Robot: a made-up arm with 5 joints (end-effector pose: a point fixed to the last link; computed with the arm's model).
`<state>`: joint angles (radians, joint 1 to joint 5).
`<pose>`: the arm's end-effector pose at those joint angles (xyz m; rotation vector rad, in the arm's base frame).
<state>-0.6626 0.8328 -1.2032 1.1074 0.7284</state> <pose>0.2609 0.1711 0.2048 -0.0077 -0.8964 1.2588</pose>
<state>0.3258 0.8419 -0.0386 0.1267 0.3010</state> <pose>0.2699 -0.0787 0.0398 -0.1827 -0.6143 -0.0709</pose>
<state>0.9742 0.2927 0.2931 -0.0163 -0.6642</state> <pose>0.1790 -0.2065 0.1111 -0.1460 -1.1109 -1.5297</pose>
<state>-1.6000 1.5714 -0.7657 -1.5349 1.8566</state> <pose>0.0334 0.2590 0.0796 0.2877 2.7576 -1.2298</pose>
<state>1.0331 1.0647 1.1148 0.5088 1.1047</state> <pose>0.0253 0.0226 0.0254 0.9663 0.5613 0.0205</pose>
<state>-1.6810 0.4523 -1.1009 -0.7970 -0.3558</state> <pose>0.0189 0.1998 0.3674 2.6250 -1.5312 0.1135</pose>
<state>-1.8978 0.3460 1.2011 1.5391 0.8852</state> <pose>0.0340 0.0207 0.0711 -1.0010 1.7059 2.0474</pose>
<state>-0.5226 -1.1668 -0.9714 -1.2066 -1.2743</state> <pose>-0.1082 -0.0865 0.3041 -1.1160 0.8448 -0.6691</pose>
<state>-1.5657 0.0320 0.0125 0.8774 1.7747</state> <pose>0.0422 0.2362 0.1760 0.0768 0.9555 -2.8420</pose>
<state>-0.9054 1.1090 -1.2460 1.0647 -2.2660</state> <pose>0.2183 0.2255 0.1451 0.6973 0.0274 -1.3570</pose>
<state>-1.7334 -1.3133 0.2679 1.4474 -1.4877</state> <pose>0.0260 0.0914 0.2919 1.1681 0.0750 0.1740</pose>
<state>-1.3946 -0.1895 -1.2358 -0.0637 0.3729</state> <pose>0.0511 0.0567 0.4362 1.5742 -2.6551 0.0957</pose>
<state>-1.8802 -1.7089 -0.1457 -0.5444 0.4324</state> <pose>0.0820 -0.1280 0.3405 -1.7688 1.9053 1.0344</pose>
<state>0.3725 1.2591 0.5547 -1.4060 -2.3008</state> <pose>0.1701 -0.0519 -0.0061 1.3006 -0.8564 -2.3171</pose>
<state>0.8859 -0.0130 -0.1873 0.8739 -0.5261</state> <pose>0.1911 -0.1865 0.2226 -0.1514 -0.9652 -1.3542</pose>
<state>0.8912 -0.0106 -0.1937 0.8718 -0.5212</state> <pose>0.1902 -0.1875 0.2235 -0.1574 -0.9710 -1.3531</pose>
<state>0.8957 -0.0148 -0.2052 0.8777 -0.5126</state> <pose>0.1891 -0.1878 0.2262 -0.1654 -0.9799 -1.3469</pose>
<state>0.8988 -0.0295 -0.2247 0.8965 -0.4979</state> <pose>0.1874 -0.1868 0.2319 -0.1768 -0.9933 -1.3326</pose>
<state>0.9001 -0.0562 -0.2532 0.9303 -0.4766</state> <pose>0.1848 -0.1841 0.2409 -0.1918 -1.0115 -1.3091</pose>
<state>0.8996 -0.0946 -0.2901 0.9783 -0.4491</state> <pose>0.1812 -0.1794 0.2528 -0.2106 -1.0342 -1.2770</pose>
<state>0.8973 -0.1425 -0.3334 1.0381 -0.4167</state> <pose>0.1763 -0.1724 0.2665 -0.2324 -1.0596 -1.2379</pose>
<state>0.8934 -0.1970 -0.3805 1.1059 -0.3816</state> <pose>0.1702 -0.1635 0.2809 -0.2561 -1.0862 -1.1946</pose>
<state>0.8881 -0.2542 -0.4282 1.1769 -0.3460</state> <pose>0.1631 -0.1530 0.2946 -0.2801 -1.1123 -1.1497</pose>
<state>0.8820 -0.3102 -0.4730 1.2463 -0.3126</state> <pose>0.1555 -0.1418 0.3065 -0.3026 -1.1359 -1.1070</pose>
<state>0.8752 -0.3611 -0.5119 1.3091 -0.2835</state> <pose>0.1482 -0.1311 0.3160 -0.3218 -1.1558 -1.0688</pose>
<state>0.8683 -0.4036 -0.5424 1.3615 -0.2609</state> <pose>0.1419 -0.1219 0.3228 -0.3358 -1.1708 -1.0380</pose>
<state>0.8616 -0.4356 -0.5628 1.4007 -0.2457</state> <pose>0.1372 -0.1148 0.3271 -0.3440 -1.1802 -1.0157</pose>
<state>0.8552 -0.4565 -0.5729 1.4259 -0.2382</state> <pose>0.1345 -0.1102 0.3293 -0.3459 -1.1844 -1.0022</pose>
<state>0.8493 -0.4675 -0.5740 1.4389 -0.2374</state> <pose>0.1335 -0.1078 0.3299 -0.3424 -1.1836 -0.9966</pose>
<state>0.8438 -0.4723 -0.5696 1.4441 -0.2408</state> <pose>0.1338 -0.1069 0.3295 -0.3357 -1.1802 -0.9959</pose>
